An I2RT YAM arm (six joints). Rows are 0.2 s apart.
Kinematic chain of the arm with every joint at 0, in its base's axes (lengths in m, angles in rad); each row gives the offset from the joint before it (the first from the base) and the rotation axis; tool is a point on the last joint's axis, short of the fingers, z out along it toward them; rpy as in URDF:
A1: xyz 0 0 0.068 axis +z
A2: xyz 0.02 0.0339 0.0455 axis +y
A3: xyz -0.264 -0.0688 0 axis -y
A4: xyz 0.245 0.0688 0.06 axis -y
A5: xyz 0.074 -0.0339 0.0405 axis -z
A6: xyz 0.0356 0 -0.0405 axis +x
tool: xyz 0 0 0 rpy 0 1.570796 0
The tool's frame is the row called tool.
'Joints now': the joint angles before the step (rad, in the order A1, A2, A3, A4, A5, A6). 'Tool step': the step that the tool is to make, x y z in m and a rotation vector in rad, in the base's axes. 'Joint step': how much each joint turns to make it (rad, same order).
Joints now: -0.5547, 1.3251, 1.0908, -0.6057, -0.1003, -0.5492
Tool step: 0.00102, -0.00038, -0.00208, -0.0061, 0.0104, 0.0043
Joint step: 0.0015, 0.0062, -0.0017, 0.0013, 0.0061, -0.0092
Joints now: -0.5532, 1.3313, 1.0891, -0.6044, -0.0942, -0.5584
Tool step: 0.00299, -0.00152, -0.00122, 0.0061, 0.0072, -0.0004
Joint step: 0.0010, 0.0160, 0.0099, -0.0031, -0.0002, 0.0020
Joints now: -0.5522, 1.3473, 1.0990, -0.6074, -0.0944, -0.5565
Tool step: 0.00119, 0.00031, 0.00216, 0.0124, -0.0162, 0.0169
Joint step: -0.0001, 0.0012, 0.0071, 0.0013, -0.0255, -0.0002
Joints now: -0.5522, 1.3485, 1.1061, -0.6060, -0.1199, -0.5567
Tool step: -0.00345, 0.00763, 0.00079, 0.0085, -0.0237, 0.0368
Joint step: 0.0129, -0.0311, -0.0251, 0.0092, -0.0305, -0.0048
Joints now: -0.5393, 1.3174, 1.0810, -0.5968, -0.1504, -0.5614
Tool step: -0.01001, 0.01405, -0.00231, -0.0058, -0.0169, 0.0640
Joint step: 0.0221, -0.0651, -0.0593, 0.0070, -0.0310, -0.0289
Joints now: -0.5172, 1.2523, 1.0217, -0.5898, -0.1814, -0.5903
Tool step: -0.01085, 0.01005, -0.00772, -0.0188, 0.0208, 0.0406
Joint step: 0.0137, -0.0525, -0.0598, -0.0085, 0.0014, -0.0384
